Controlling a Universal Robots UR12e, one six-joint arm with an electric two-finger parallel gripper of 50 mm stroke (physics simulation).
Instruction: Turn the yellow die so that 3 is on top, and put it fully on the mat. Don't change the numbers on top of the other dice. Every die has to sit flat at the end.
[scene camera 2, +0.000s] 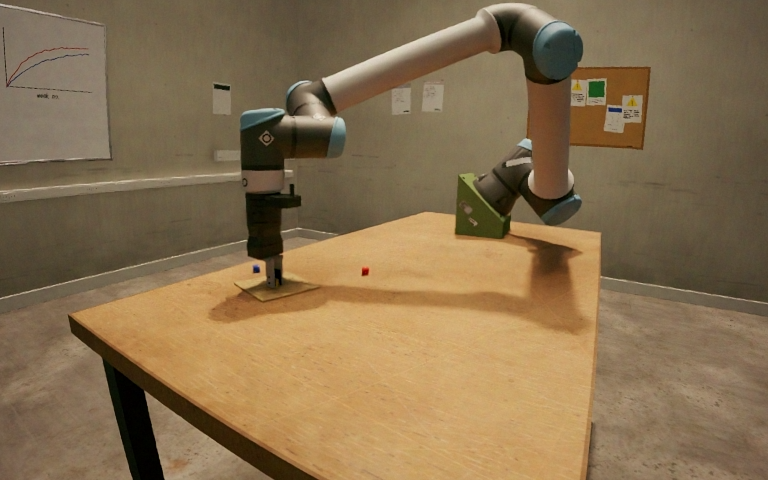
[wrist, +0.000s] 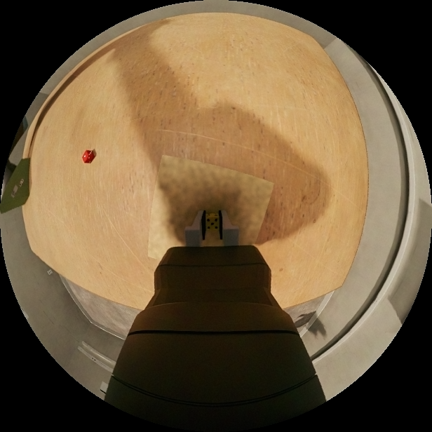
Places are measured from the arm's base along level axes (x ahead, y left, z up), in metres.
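Pixels of known places: gripper, between the fingertips: (scene camera 2: 274, 285); arm's base, origin of its link: (scene camera 2: 489, 198).
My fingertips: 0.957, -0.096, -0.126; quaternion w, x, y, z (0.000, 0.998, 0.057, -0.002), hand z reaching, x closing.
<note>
For each thing: its top centre in the pictures, then the offset to it from my fingertips, as dx, dy, dz. "spot": a spot on its surface instead. Level surfaces: height alone.
- mat, a spot on its surface: (scene camera 2: 301, 285) spot: -0.044, +0.038, -0.003
- red die, centre of its top: (scene camera 2: 365, 268) -0.210, +0.083, +0.009
- blue die, centre of its top: (scene camera 2: 256, 265) -0.040, -0.127, +0.009
- wooden table, height of its surface: dz -0.007
The yellow die (wrist: 212, 222) is between the two fingertips in the wrist view, over the mat. A face with what looks like five pips shows there. The number on top is hard to tell, as is whether the die touches the mat. My gripper (scene camera 2: 274, 281) (wrist: 212, 218) is shut on the yellow die, pointing down at the mat; the fingers hide the die in the scene view. The mat (scene camera 2: 301, 285) (wrist: 161, 235) is a pale yellow-green square. The red die (scene camera 2: 365, 271) (wrist: 88, 156) lies on the table, apart from the mat.
A blue die (scene camera 2: 256, 268) stands behind the mat, close to the gripper in the scene view. The green arm base (scene camera 2: 475, 212) (wrist: 17, 189) stands at the far end of the wooden table (scene camera 2: 396, 350). The arm's shadow falls across the mat and table.
</note>
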